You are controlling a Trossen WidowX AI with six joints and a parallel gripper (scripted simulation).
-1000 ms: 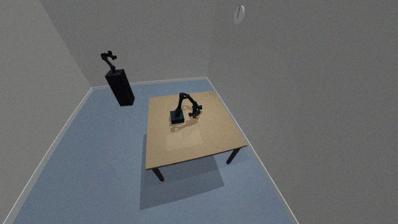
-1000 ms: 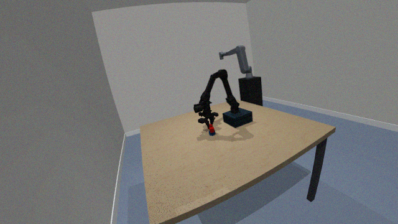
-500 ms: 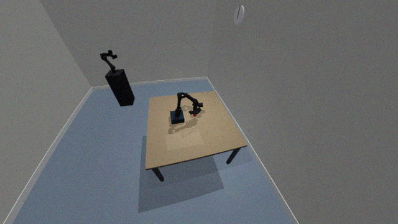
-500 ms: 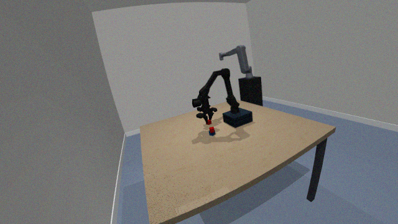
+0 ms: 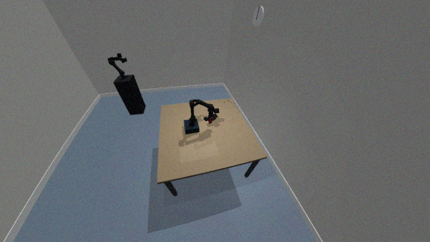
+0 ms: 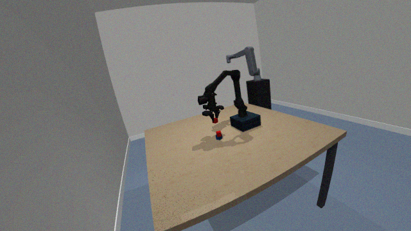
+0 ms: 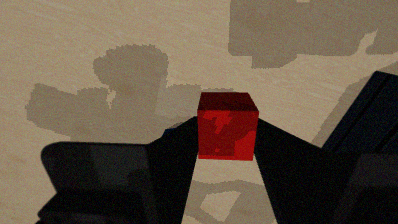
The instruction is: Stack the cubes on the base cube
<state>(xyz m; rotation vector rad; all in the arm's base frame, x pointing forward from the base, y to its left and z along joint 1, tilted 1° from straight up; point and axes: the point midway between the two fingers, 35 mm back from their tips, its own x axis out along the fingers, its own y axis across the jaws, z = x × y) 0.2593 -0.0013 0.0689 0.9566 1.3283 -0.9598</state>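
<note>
My gripper tip is 30 mm short of the blue base cube, 100 mm to the right of it and 100 mm above it.
</note>
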